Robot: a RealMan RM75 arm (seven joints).
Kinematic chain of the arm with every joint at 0, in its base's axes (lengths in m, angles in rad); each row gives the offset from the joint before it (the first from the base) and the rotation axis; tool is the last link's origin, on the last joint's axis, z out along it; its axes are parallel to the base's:
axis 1: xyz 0 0 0.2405 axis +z
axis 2: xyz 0 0 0 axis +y
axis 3: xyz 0 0 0.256 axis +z
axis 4: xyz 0 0 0 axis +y
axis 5: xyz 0 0 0.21 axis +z
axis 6: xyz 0 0 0 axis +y
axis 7: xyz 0 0 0.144 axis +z
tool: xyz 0 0 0
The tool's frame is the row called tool.
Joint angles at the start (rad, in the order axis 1, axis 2, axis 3, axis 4, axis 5, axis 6, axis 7): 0.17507, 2.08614, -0.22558, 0.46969, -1.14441, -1.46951, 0.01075
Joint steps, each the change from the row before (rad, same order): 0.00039, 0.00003, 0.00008, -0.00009, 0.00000, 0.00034, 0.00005; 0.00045, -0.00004, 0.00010, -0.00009, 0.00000, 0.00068, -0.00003; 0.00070, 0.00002, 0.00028, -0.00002, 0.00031, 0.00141, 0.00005; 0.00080, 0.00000, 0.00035, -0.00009, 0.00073, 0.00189, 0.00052; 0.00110, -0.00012, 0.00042, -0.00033, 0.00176, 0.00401, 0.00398; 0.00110, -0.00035, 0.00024, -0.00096, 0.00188, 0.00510, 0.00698; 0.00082, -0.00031, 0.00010, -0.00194, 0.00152, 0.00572, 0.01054; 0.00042, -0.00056, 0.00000, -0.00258, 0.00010, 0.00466, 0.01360; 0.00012, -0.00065, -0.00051, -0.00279, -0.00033, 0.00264, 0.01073; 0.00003, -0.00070, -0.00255, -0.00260, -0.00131, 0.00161, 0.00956
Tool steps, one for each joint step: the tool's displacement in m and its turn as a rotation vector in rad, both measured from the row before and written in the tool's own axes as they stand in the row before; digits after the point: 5 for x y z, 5 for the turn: -0.00001, 0.00006, 0.00014, -0.00025, 0.00006, 0.00000; 0.00002, 0.00003, 0.00017, -0.00026, 0.00034, -0.00014; 0.00009, 0.00006, 0.00026, -0.00002, 0.00089, 0.00013; 0.00013, -0.00001, 0.00030, 0.00039, 0.00125, 0.00058; 0.00035, -0.00022, 0.00044, 0.00131, 0.00303, 0.00383; 0.00044, -0.00046, 0.00049, 0.00141, 0.00387, 0.00601; 0.00050, -0.00063, 0.00047, 0.00131, 0.00430, 0.00866; 0.00032, -0.00074, 0.00041, 0.00029, 0.00320, 0.01073; 0.00006, -0.00077, 0.00029, -0.00033, 0.00148, 0.00740; 0.00008, -0.00046, 0.00007, -0.00298, 0.00156, 0.00562
